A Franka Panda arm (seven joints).
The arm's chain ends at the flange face. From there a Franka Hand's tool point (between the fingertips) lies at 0.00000 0.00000 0.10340 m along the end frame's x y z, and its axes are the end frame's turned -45 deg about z.
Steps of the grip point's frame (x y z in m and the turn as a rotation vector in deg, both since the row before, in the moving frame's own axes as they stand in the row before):
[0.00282, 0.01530, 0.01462, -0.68, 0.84, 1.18]
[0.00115, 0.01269, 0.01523, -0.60, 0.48, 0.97]
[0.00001, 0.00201, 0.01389, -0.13, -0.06, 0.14]
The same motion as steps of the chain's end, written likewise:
[0.01087, 0.00901, 0.01464, 0.11, 1.07, 1.18]
[0.00841, 0.00800, 0.01524, -0.08, 0.76, 0.97]
[0.00134, 0.00117, 0.01389, -0.13, 0.05, 0.14]

